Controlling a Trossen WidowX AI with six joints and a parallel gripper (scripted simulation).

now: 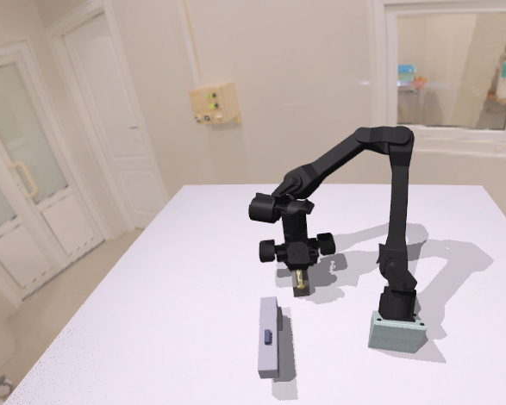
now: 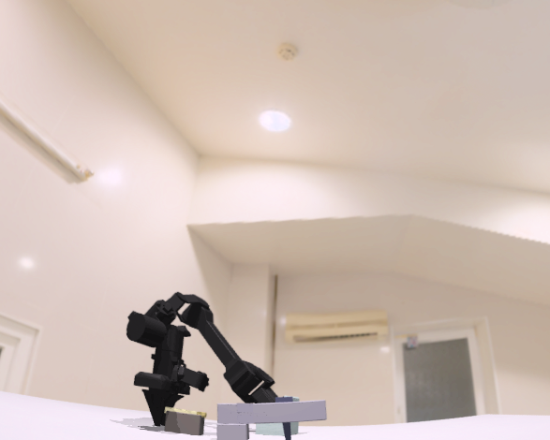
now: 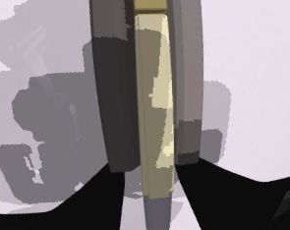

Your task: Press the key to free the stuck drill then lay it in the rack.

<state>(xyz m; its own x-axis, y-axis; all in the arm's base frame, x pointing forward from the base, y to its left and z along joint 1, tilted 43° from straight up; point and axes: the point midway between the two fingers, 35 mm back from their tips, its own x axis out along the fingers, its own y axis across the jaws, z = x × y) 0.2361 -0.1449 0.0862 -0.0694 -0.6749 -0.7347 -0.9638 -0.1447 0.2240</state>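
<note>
The drill is 40 mm to the left of my gripper tip, 30 mm above it and 10 mm behind it. Round my gripper tip: housing (230 mm to the left, 40 mm above, 20 mm ahead); rack (50 mm to the left, 10 mm behind, 10 mm above); blue key (250 mm to the left, 50 mm above, 10 mm ahead).
</note>
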